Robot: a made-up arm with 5 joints.
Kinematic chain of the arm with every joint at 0, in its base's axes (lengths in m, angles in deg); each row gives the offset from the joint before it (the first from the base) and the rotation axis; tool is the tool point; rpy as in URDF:
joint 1: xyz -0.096 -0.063 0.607 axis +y
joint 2: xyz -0.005 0 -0.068 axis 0.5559 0.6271 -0.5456
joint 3: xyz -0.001 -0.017 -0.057 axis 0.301 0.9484 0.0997
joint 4: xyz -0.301 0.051 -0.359 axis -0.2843 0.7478 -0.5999
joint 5: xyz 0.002 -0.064 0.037 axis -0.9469 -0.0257 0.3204
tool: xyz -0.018 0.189 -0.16 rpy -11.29 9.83 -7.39
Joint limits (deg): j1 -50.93..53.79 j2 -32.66..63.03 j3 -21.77..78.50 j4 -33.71..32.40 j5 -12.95..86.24
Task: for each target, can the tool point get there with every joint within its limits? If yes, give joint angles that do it. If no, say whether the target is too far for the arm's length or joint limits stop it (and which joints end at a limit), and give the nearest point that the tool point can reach.
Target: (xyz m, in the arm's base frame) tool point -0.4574 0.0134 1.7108
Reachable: no: too far | nearest point -0.3386 0.0072 1.2175 | short by 0.507 m
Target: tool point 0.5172 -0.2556 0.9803
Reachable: no: joint limits stop it (at a limit: joint 1, joint 2, joint 3, joint 4, joint 5) | nearest point 0.2221 0.0227 0.9513 | short by 0.407 m
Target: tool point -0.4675 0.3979 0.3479
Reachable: yes | joints -17.52 40.52 18.95 -23.08 4.18
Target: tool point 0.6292 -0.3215 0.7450
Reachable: no: joint limits stop it (at a limit: joint 1, joint 2, joint 3, joint 4, joint 5) | nearest point 0.4977 -0.3748 0.4892 | short by 0.293 m
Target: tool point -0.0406 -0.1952 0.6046
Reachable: no: joint limits stop it (at a limit: joint 1, joint 2, joint 3, joint 4, joint 5) | nearest point 0.2221 0.0227 0.9513 | short by 0.487 m
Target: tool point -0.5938 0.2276 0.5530
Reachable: yes | joints -22.75 26.67 58.35 14.66 -2.65
